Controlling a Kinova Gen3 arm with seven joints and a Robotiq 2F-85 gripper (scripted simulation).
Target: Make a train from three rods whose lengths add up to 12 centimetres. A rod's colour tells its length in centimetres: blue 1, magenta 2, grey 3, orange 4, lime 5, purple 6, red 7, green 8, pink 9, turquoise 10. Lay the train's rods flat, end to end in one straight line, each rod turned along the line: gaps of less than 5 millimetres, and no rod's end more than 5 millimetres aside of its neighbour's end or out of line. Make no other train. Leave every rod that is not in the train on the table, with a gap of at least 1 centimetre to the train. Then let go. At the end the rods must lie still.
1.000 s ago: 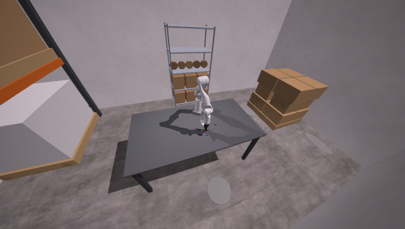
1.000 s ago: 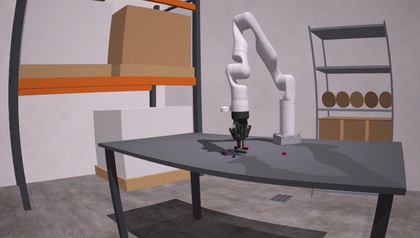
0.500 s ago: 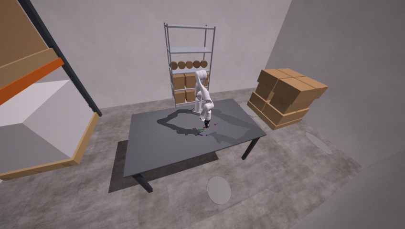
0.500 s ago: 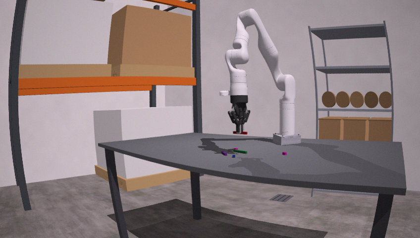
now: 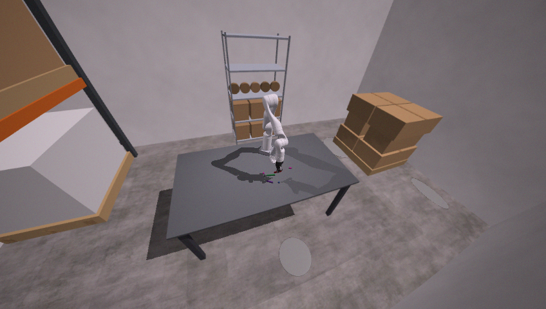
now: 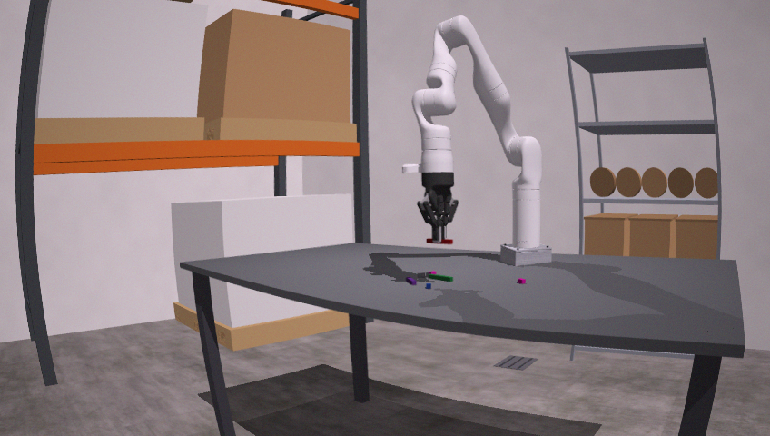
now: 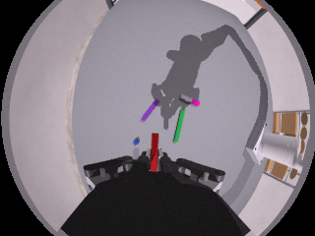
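My gripper is now 11 cm above the grey rod, 10 cm to the left of it and 9 cm past it. From my hand the other things lie so: red rod (2 cm below); then green rod (11 cm below, 6 cm behind, 3 cm to the right); then blue rod (11 cm below, 5 cm ahead).
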